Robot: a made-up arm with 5 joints. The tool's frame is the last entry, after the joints.
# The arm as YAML. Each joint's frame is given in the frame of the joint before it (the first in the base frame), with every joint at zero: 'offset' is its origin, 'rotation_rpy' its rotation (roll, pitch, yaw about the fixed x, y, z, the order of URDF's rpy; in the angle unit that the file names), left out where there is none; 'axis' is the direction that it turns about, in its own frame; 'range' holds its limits. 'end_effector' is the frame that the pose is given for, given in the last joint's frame.
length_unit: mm
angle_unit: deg
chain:
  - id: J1
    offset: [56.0, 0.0, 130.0]
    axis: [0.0, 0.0, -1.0]
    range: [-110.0, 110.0]
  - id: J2
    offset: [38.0, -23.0, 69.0]
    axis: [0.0, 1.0, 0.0]
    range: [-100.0, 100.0]
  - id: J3
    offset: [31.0, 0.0, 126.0]
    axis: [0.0, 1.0, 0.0]
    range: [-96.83, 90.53]
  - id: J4
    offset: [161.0, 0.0, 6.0]
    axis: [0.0, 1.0, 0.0]
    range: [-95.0, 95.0]
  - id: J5
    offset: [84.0, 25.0, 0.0]
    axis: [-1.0, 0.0, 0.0]
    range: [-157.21, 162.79]
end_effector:
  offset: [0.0, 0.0, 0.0]
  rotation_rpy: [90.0, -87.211, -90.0]
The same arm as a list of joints. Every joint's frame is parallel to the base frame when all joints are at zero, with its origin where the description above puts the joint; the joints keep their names.
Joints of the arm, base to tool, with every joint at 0 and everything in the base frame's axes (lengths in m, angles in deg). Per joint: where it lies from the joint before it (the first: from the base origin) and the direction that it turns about. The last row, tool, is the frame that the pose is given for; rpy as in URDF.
J1: offset 0.056 0 0.13 axis 0 0 -1
J2: offset 0.038 -0.023 0.069 axis 0 1 0
J3: offset 0.031 0 0.126 axis 0 1 0
J4: offset 0.161 0 0.006 axis 0 1 0
J5: offset 0.084 0.025 0 axis -1 0 0
tool: offset 0 0 0 rpy 90 -87.21 -90
Joint limits (deg, base to tool): -110..110 -100..100 -96.83..90.53 -95..95 -157.21..162.79

